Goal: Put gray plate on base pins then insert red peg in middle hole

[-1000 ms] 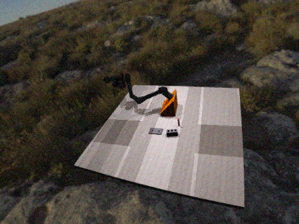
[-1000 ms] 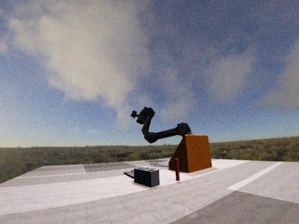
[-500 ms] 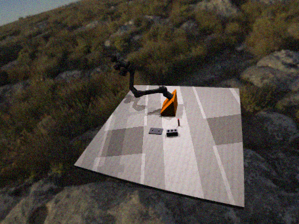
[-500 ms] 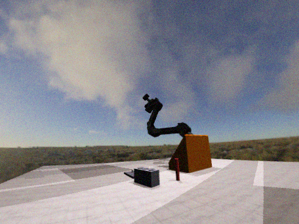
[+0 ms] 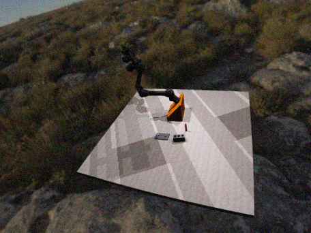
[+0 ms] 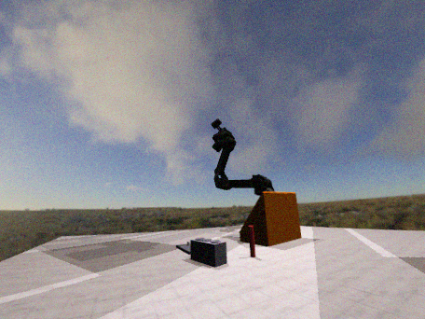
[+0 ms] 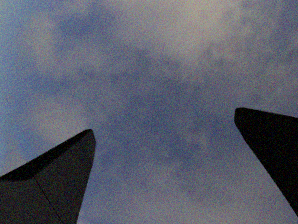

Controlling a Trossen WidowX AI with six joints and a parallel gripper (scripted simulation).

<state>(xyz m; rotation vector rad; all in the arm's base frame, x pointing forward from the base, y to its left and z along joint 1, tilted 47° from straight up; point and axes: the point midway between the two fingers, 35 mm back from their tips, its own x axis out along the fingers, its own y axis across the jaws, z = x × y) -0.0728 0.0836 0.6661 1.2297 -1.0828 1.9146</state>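
Now: the gray plate 650 mm below my gripper tip, 490 mm to the left of it and 440 mm ahead of it. From my gripper tip the other things lie so: flat dark base (680 mm below, 410 mm ahead, 340 mm to the left); red peg (650 mm below, 540 mm to the left, 330 mm ahead).
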